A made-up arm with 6 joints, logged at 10 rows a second.
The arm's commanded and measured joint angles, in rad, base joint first. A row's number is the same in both.
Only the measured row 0 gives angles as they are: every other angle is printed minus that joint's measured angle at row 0.
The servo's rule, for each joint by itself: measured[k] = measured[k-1] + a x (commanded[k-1-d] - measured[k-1]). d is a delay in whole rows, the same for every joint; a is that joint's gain. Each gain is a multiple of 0.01, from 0.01 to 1. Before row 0 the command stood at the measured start. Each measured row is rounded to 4 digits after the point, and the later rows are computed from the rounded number. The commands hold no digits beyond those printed.
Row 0, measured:
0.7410 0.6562 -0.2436 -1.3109 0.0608 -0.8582
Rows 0 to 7, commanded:
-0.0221 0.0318 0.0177 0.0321 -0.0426 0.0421
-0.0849 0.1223 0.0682 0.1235 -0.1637 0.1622
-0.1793 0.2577 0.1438 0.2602 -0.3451 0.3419
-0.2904 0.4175 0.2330 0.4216 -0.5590 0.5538
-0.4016 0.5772 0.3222 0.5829 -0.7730 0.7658
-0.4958 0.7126 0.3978 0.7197 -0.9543 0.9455
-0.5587 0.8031 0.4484 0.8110 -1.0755 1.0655
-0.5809 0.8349 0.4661 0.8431 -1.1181 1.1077
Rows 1 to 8, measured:
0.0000 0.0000 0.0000 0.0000 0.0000 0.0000
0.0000 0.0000 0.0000 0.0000 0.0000 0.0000
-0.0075 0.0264 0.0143 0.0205 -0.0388 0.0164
-0.0338 0.1060 0.0580 0.0864 -0.1525 0.0733
-0.0833 0.2319 0.1275 0.1976 -0.3278 0.1781
-0.1537 0.3859 0.2130 0.3410 -0.5382 0.3246
-0.2380 0.5447 0.3015 0.4958 -0.7519 0.4967
-0.3257 0.6841 0.3795 0.6391 -0.9361 0.6717
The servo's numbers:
d 2
a 0.34 0.83 0.81 0.64 0.91 0.39

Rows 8 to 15, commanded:
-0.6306 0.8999 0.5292 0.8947 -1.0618 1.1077
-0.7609 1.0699 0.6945 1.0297 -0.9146 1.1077
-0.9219 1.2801 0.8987 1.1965 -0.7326 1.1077
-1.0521 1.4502 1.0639 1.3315 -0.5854 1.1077
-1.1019 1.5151 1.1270 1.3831 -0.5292 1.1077
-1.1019 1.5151 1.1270 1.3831 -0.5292 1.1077
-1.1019 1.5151 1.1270 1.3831 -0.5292 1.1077
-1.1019 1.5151 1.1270 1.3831 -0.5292 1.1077
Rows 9 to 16, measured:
-0.4049 0.7829 0.4353 0.7491 -1.0630 0.8253
-0.4647 0.8261 0.4602 0.8093 -1.1131 0.9354
-0.5211 0.8874 0.5161 0.8640 -1.0664 1.0026
-0.6026 1.0389 0.6606 0.9700 -0.9283 1.0436
-0.7112 1.2391 0.8535 1.1150 -0.7502 1.0686
-0.8271 1.4143 1.0239 1.2536 -0.6002 1.0838
-0.9205 1.4980 1.1074 1.3365 -0.5356 1.0931
-0.9822 1.5122 1.1233 1.3663 -0.5298 1.0988

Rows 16 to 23, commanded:
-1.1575 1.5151 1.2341 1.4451 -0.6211 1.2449
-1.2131 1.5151 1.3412 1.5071 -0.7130 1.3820
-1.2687 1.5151 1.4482 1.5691 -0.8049 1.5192
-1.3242 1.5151 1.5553 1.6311 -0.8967 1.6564
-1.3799 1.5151 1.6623 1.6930 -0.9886 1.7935
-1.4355 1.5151 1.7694 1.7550 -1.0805 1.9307
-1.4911 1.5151 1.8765 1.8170 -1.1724 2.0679
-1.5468 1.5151 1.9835 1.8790 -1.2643 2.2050
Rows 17 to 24, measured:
-1.0229 1.5146 1.1263 1.3771 -0.5293 1.1023
-1.0498 1.5150 1.1269 1.3809 -0.5292 1.1044
-1.0864 1.5151 1.2137 1.4220 -0.6128 1.1592
-1.1295 1.5151 1.3170 1.4765 -0.7040 1.2461
-1.1768 1.5151 1.4233 1.5358 -0.7958 1.3526
-1.2269 1.5151 1.5302 1.5968 -0.8876 1.4711
-1.2789 1.5151 1.6372 1.6584 -0.9795 1.5968
-1.3321 1.5151 1.7443 1.7202 -1.0714 1.7270

